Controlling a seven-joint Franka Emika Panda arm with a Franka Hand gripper.
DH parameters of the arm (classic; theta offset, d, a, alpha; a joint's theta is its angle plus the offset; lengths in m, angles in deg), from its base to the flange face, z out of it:
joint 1: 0 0.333 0 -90
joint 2: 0 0 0 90
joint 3: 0 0.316 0.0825 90
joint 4: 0 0 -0.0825 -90
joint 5: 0 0.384 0 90
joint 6: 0 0 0.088 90
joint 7: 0 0.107 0 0
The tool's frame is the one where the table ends.
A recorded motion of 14 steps. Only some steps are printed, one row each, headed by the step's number.
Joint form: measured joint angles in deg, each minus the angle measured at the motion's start. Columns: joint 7, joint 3, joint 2, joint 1, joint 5, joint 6, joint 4.
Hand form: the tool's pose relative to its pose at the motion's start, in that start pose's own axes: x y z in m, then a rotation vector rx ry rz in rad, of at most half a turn. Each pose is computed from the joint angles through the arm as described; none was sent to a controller.
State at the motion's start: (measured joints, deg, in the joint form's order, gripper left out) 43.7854 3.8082 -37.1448 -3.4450 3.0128 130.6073 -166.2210
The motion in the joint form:
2: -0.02 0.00 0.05 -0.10 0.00 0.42 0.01
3: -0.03 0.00 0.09 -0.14 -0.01 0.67 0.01
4: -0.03 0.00 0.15 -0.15 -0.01 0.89 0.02
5: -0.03 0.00 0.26 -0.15 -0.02 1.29 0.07
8: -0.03 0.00 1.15 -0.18 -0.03 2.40 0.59
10: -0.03 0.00 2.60 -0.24 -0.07 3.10 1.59
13: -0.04 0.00 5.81 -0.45 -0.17 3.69 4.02
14: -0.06 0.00 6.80 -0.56 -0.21 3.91 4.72
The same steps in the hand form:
2: 0.0010 -0.0002 -0.0004 0.0046 0.0048 0.0014
3: 0.0015 -0.0004 -0.0006 0.0070 0.0076 0.0018
4: 0.0019 -0.0007 -0.0007 0.0091 0.0097 0.0020
5: 0.0026 -0.0014 -0.0011 0.0131 0.0140 0.0018
8: 0.0061 -0.0048 -0.0018 0.0224 0.0230 0.0019
10: 0.0109 -0.0095 -0.0022 0.0258 0.0258 0.0019
13: 0.0216 -0.0194 -0.0026 0.0244 0.0224 0.0028
14: 0.0250 -0.0221 -0.0022 0.0238 0.0214 0.0035

